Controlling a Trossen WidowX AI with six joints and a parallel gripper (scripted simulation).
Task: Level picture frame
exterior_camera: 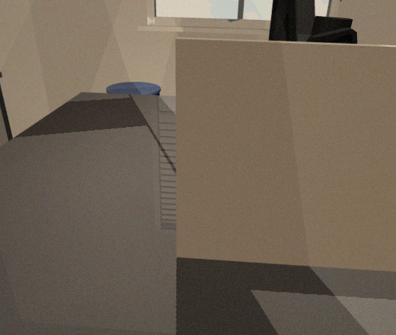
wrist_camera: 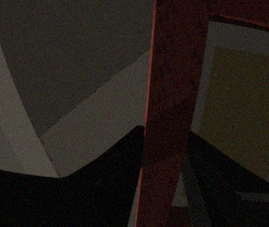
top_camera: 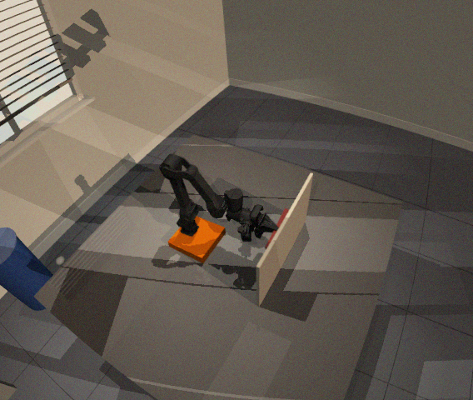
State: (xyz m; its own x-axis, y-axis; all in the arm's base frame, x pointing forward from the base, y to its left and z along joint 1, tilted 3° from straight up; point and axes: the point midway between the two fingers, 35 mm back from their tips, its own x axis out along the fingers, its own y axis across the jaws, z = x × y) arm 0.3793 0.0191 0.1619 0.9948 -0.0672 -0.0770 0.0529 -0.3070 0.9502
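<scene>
The picture frame lies 5 cm below my gripper tip and 2 cm to the left of it. From my gripper tip the other things lie so: beige wall panel (6 cm below, 2 cm to the left, 2 cm ahead).
</scene>
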